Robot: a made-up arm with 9 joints.
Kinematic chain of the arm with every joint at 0, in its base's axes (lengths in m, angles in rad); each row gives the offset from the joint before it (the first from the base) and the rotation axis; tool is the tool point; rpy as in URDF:
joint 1: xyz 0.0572 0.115 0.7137 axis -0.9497 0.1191 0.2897
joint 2: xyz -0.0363 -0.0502 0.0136 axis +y
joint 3: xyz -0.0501 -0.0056 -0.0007 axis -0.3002 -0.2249 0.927
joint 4: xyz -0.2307 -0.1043 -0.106 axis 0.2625 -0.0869 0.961
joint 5: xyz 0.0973 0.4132 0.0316 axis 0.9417 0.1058 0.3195
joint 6: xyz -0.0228 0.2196 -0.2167 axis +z
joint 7: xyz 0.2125 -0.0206 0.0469 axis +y
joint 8: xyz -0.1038 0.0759 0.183 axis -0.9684 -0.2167 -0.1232
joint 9: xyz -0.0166 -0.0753 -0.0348 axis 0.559 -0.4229 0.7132
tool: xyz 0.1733 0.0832 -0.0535 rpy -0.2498 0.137 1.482
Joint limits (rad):
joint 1: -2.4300..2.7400
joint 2: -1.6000..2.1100
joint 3: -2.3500..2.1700
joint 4: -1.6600..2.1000
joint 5: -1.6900..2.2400
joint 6: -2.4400..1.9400
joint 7: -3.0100..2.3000
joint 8: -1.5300..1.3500
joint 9: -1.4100..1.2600
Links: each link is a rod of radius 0.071 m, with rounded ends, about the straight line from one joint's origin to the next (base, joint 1, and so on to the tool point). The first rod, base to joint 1, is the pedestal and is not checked.
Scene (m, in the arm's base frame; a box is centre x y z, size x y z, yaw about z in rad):
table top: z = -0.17
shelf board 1: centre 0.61 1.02 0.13 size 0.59 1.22 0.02 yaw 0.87
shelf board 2: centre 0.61 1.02 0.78 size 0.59 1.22 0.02 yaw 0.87
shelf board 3: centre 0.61 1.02 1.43 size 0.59 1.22 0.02 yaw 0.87
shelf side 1: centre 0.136 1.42 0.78 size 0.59 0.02 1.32 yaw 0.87
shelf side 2: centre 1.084 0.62 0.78 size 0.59 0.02 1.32 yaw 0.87
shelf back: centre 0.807 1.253 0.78 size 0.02 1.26 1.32 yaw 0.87
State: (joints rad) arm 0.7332 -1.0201 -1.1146 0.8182 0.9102 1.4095 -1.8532 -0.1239 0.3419
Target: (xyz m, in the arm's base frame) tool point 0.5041 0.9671 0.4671
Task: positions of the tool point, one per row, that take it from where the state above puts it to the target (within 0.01 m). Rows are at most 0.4 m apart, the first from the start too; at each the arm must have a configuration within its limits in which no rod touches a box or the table.
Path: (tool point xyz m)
1: -0.5234 0.6415 0.3085
2: -0.3586 0.7687 0.2270
3: -0.1150 0.9029 0.2203
4: 0.1861 0.9880 0.3057
5: 0.5041 0.9671 0.4671

